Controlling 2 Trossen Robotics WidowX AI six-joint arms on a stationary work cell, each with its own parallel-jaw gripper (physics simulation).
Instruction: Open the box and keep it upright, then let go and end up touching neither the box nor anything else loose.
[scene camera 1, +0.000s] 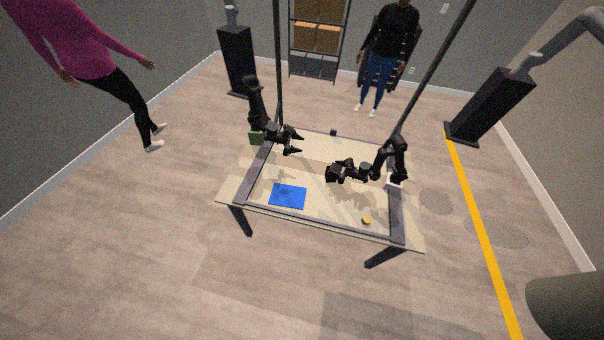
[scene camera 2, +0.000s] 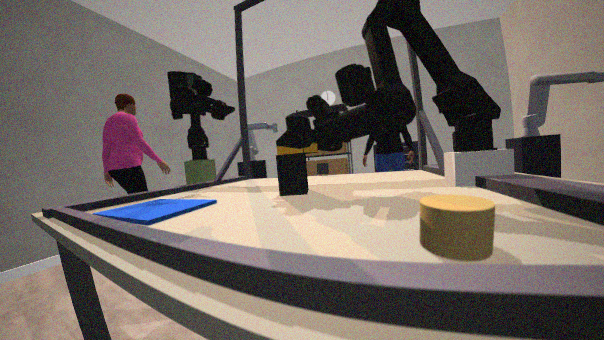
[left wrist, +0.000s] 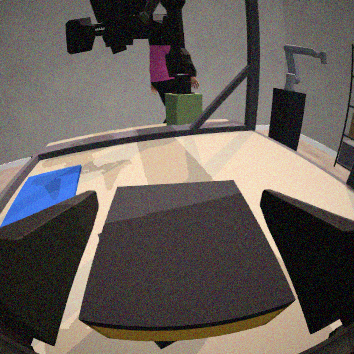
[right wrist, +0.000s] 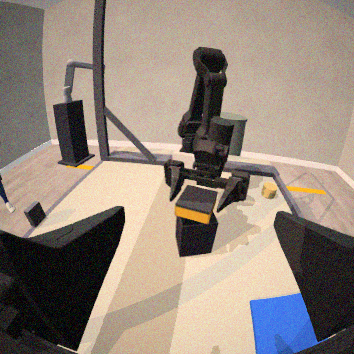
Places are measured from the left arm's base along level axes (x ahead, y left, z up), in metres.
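Pixels of known places: left gripper, fingertip midpoint: (scene camera 1: 332, 166) (left wrist: 181, 198) (right wrist: 192, 204); right gripper, fingertip midpoint: (scene camera 1: 303, 144) (scene camera 2: 225, 105) (left wrist: 127, 25) (right wrist: 203, 217); left arm's base, link origin: (scene camera 1: 395, 179) (scene camera 2: 473, 151) (right wrist: 188, 149); right arm's base, link origin: (scene camera 1: 256, 128) (left wrist: 182, 92).
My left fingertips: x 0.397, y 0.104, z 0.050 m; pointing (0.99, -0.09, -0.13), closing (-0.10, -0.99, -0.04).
Note:
Ahead of a thing's pixels: the offset from my left fingertips to its middle.
A black box @[dz -0.071, dx -0.009, dy +0.008 m] (scene camera 2: 292, 176) (right wrist: 196, 239) stands upright on the table. Its lid @[dz -0.011, dx -0.025, dy +0.004 m] (scene camera 2: 286, 150) (left wrist: 185, 255) (right wrist: 196, 197), dark on top with an orange band, lies on the box's top, set slightly askew; a strip of the box's upper edge shows beside it in the right wrist view. My left gripper (left wrist: 181, 198) (right wrist: 192, 204) is open, its fingers spread on either side of the lid with a gap on each side in the left wrist view. My right gripper (scene camera 1: 301, 144) (right wrist: 203, 217) is open and empty, well away from the box. The box's inside is hidden.
A blue mat @[dz -0.114, dx +0.191, dy +0.242 m] (scene camera 1: 287, 196) (scene camera 2: 157, 210) (right wrist: 282, 320) lies near the table's front left in scene camera 1. A yellow cylinder @[dz -0.100, dx -0.285, dy +0.211 m] (scene camera 1: 366, 219) (scene camera 2: 457, 227) (right wrist: 269, 190) stands near the front right there. A small black block @[dz -0.086, dx +0.095, dy -0.405 m] (scene camera 1: 333, 132) (right wrist: 35, 214) is at the back edge.

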